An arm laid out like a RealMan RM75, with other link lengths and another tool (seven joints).
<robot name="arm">
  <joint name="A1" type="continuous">
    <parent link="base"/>
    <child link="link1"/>
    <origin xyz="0 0 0.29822" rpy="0 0 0"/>
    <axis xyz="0 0 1"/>
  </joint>
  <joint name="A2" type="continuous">
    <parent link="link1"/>
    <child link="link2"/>
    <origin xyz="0 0 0" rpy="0 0 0"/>
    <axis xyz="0 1 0"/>
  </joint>
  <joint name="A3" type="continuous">
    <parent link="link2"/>
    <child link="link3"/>
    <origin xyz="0 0 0.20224" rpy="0 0 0"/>
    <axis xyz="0 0 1"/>
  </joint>
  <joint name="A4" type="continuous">
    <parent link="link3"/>
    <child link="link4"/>
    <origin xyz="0 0 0" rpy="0 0 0"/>
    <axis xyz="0 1 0"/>
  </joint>
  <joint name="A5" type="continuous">
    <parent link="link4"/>
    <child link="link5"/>
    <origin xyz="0 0 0.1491" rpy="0 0 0"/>
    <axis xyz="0 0 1"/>
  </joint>
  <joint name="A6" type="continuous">
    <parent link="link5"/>
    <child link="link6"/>
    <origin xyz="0 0 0" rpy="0 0 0"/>
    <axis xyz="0 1 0"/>
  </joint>
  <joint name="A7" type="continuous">
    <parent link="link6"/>
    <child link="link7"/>
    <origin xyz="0 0 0.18" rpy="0 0 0"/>
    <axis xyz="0 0 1"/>
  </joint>
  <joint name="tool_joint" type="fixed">
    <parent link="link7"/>
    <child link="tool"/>
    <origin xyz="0.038 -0.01 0.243" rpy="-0.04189 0 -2.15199"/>
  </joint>
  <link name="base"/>
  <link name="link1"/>
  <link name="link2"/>
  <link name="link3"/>
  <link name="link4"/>
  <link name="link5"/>
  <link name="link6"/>
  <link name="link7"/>
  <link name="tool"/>
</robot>
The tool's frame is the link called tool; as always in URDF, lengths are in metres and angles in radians. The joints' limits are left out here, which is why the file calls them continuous.
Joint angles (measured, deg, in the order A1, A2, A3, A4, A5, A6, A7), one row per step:
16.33, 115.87, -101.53, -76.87, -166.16, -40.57, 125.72
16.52, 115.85, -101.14, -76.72, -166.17, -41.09, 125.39
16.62, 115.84, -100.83, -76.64, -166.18, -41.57, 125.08
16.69, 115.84, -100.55, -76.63, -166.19, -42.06, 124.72
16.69, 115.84, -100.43, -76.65, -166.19, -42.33, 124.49
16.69, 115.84, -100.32, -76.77, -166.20, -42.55, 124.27
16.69, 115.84, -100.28, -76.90, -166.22, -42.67, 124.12
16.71, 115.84, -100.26, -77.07, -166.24, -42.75, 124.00
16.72, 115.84, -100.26, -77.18, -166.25, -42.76, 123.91
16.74, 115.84, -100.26, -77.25, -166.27, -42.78, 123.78
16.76, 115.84, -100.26, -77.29, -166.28, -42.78, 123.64
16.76, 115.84, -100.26, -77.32, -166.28, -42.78, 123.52
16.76, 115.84, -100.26, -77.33, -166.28, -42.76, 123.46
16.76, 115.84, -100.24, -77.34, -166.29, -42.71, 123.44
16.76, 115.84, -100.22, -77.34, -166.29, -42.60, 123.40
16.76, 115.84, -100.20, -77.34, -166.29, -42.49, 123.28
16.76, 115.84, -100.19, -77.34, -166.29, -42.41, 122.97
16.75, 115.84, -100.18, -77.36, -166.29, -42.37, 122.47
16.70, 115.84, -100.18, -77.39, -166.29, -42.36, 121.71
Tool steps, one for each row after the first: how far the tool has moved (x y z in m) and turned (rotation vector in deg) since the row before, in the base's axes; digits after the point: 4 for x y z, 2 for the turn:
0.0032, -0.0008, 0.0014, -0.14, -0.37, -0.31
0.0029, -0.0012, 0.0010, -0.16, -0.32, -0.29
0.0025, -0.0012, 0.0009, -0.19, -0.34, -0.22
0.0014, -0.0009, 0.0003, -0.14, -0.20, -0.11
0.0003, -0.0002, 0.0006, -0.08, -0.16, 0.02
-0.0004, 0.0002, 0.0004, -0.05, -0.11, 0.10
-0.0011, 0.0006, 0.0004, -0.02, -0.07, 0.18
-0.0009, 0.0006, 0.0002, 0.00, -0.04, 0.15
-0.0006, 0.0004, 0.0002, -0.04, -0.09, 0.15
-0.0005, 0.0004, 0.0002, -0.04, -0.09, 0.14
-0.0003, 0.0002, 0.0001, -0.04, -0.07, 0.10
-0.0002, 0.0002, 0.0001, -0.01, -0.03, 0.06
-0.0003, 0.0004, 0.0003, 0.04, 0.00, 0.05
-0.0005, 0.0006, 0.0003, 0.06, 0.01, 0.10
-0.0006, 0.0007, 0.0004, 0.03, -0.04, 0.15
-0.0005, 0.0006, 0.0003, -0.08, -0.19, 0.24
-0.0004, 0.0005, 0.0003, -0.17, -0.33, 0.33
-0.0001, 0.0002, 0.0003, -0.31, -0.51, 0.43

